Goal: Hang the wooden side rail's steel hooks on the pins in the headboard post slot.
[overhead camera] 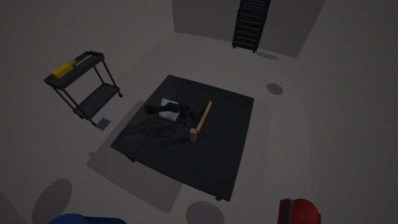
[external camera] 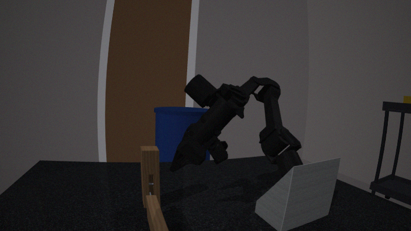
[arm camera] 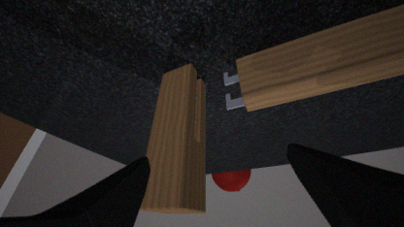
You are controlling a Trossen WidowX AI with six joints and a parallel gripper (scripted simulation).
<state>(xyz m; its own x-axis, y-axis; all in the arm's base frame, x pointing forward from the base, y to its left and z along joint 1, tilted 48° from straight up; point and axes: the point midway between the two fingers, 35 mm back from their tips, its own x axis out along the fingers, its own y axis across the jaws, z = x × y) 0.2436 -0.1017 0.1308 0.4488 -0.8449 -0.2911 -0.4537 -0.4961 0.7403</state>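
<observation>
Now: the wooden headboard post 5 cm ahead of my gripper tip, 7 cm to the right of it and 6 cm below it.
</observation>
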